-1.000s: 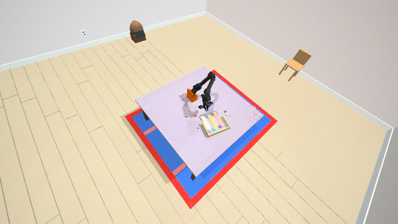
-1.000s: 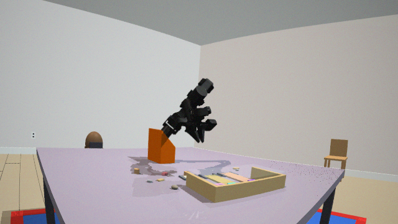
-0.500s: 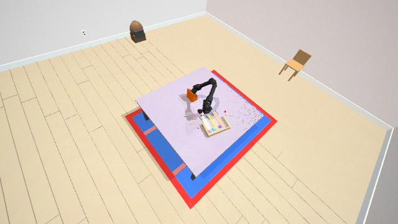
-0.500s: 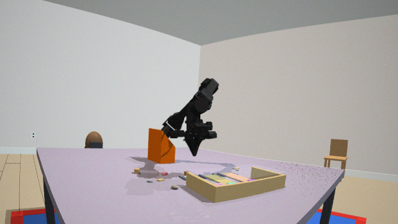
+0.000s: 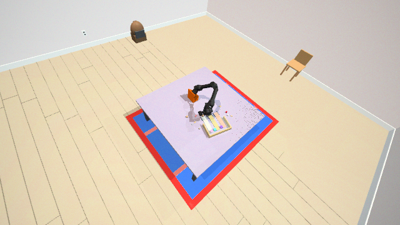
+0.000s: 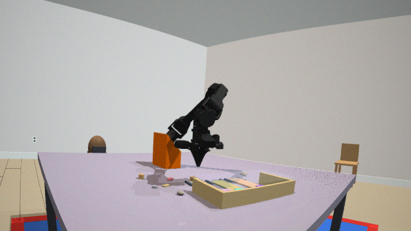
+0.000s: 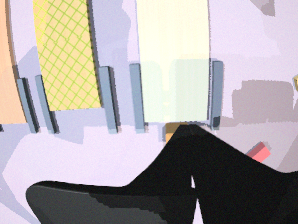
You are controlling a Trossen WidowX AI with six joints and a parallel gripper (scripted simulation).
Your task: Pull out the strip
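My gripper tip is 10 cm short of the cream strip, 3 cm to the left of it and 7 cm above it.
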